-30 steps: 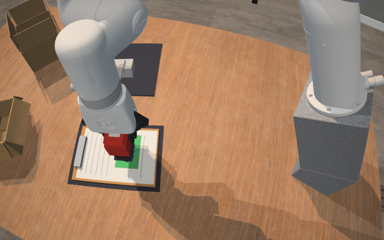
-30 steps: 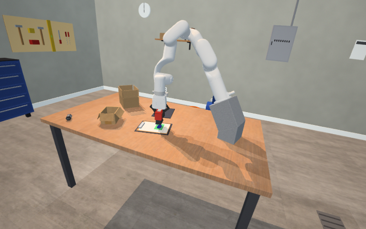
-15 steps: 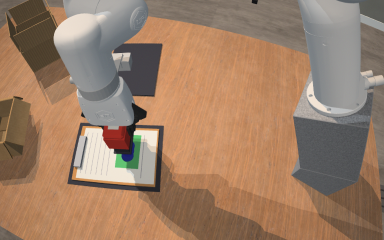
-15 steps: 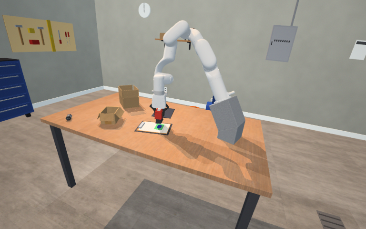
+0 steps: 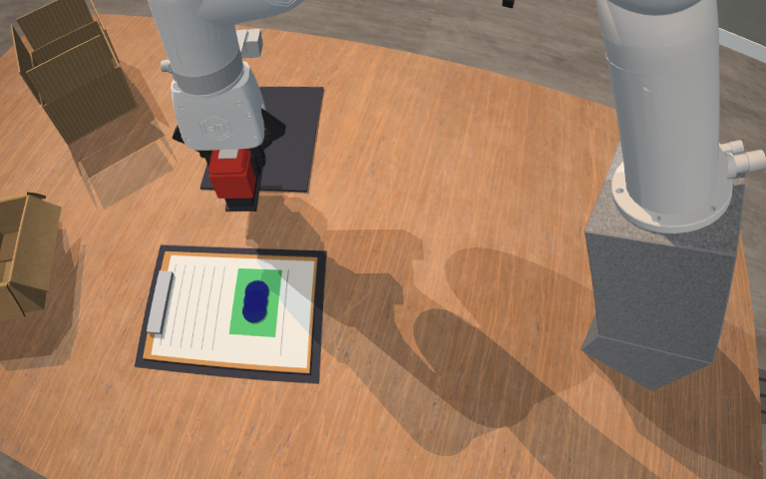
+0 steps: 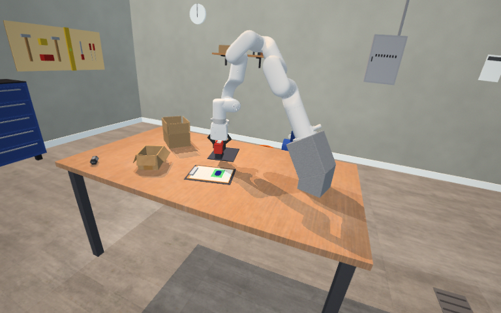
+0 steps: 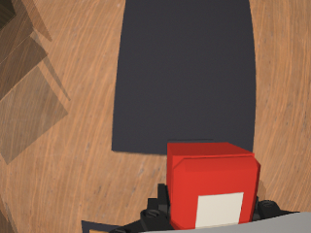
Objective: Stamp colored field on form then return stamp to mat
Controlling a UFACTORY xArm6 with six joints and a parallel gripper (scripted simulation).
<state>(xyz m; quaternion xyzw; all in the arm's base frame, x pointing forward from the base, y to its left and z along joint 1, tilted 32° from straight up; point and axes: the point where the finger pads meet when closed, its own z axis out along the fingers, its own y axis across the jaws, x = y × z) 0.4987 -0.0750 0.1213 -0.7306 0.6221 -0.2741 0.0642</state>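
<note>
The dark mat lies 14 cm to the right of my hand, 10 cm below it and 1 cm ahead of it. Also, from my hand: clipboard 16 cm to the left, 10 cm below; red stamp 2 cm below; small dark object 68 cm ahead, 24 cm to the left, 8 cm below.
</note>
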